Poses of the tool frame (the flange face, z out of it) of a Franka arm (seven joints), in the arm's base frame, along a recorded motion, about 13 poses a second.
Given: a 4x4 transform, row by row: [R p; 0 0 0 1], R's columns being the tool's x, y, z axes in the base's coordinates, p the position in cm. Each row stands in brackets.
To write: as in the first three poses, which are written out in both.
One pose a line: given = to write
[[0.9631, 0.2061, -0.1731, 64.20], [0.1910, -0.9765, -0.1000, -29.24], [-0.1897, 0.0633, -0.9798, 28.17], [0, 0, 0, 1]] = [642.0, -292.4, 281.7], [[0.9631, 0.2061, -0.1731], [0.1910, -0.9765, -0.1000], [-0.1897, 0.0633, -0.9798]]
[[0.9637, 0.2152, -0.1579, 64.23], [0.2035, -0.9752, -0.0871, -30.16], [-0.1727, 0.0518, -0.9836, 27.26], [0, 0, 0, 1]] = [642.3, -301.6, 272.6], [[0.9637, 0.2152, -0.1579], [0.2035, -0.9752, -0.0871], [-0.1727, 0.0518, -0.9836]]
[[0.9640, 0.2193, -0.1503, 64.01], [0.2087, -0.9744, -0.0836, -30.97], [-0.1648, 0.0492, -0.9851, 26.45], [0, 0, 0, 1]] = [640.1, -309.7, 264.5], [[0.9640, 0.2193, -0.1503], [0.2087, -0.9744, -0.0836], [-0.1648, 0.0492, -0.9851]]
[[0.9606, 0.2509, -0.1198, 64.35], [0.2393, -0.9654, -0.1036, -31.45], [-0.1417, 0.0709, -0.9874, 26.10], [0, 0, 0, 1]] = [643.5, -314.5, 261.0], [[0.9606, 0.2509, -0.1198], [0.2393, -0.9654, -0.1036], [-0.1417, 0.0709, -0.9874]]
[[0.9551, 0.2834, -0.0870, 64.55], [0.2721, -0.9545, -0.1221, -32.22], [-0.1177, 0.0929, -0.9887, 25.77], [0, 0, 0, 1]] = [645.5, -322.2, 257.7], [[0.9551, 0.2834, -0.0870], [0.2721, -0.9545, -0.1221], [-0.1177, 0.0929, -0.9887]]
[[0.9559, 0.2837, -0.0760, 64.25], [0.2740, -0.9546, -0.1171, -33.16], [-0.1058, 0.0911, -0.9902, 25.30], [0, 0, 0, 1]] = [642.5, -331.6, 253.0], [[0.9559, 0.2837, -0.0760], [0.2740, -0.9546, -0.1171], [-0.1058, 0.0911, -0.9902]]
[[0.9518, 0.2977, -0.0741, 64.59], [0.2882, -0.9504, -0.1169, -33.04], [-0.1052, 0.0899, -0.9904, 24.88], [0, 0, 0, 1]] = [645.9, -330.4, 248.8], [[0.9518, 0.2977, -0.0741], [0.2882, -0.9504, -0.1169], [-0.1052, 0.0899, -0.9904]]
